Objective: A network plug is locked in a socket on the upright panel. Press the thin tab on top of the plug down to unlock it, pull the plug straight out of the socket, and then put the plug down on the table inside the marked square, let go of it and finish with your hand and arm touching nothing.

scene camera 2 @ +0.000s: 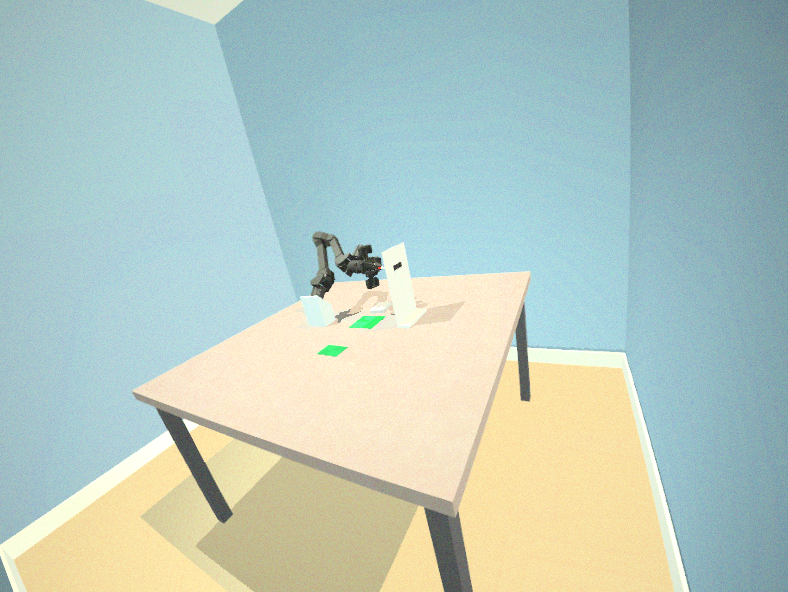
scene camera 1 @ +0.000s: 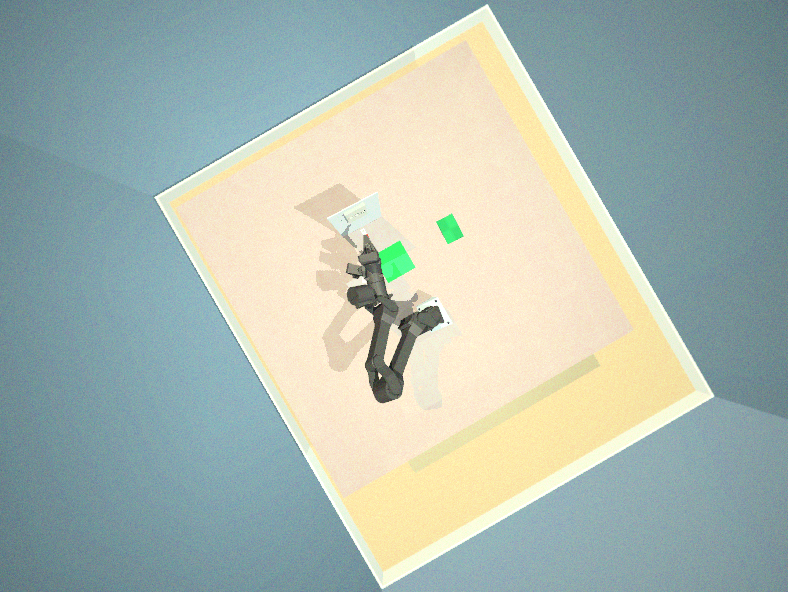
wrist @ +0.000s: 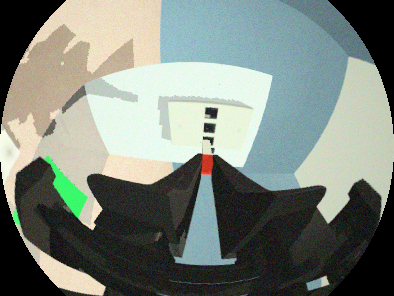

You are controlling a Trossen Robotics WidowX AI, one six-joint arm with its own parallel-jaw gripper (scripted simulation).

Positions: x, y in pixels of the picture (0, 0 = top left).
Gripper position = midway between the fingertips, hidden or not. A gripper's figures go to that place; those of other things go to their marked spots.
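Upright panel (scene camera 1: 359, 214), 113 cm from the lens. Gripper (scene camera 1: 365, 234), 111 cm from the lens.
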